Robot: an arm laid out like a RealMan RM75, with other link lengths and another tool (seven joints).
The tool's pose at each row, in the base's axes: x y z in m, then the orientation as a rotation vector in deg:
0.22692, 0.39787, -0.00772, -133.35, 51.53, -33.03
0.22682, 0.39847, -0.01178, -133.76, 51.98, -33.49
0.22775, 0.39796, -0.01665, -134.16, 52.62, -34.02
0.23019, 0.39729, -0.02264, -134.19, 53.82, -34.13
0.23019, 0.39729, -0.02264, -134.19, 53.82, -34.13
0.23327, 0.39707, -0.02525, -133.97, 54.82, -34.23
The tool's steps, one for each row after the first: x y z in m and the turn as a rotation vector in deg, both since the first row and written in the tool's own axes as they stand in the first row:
-0.00124, 0.00229, 0.00317, -0.50, 0.50, -0.02
-0.00113, 0.00531, 0.00714, -1.06, 1.12, 0.05
-0.00009, 0.00845, 0.01274, -1.58, 1.57, 0.71
-0.00009, 0.00845, 0.01274, -1.58, 1.57, 0.71
0.00168, 0.00884, 0.01635, -1.80, 1.93, 1.36

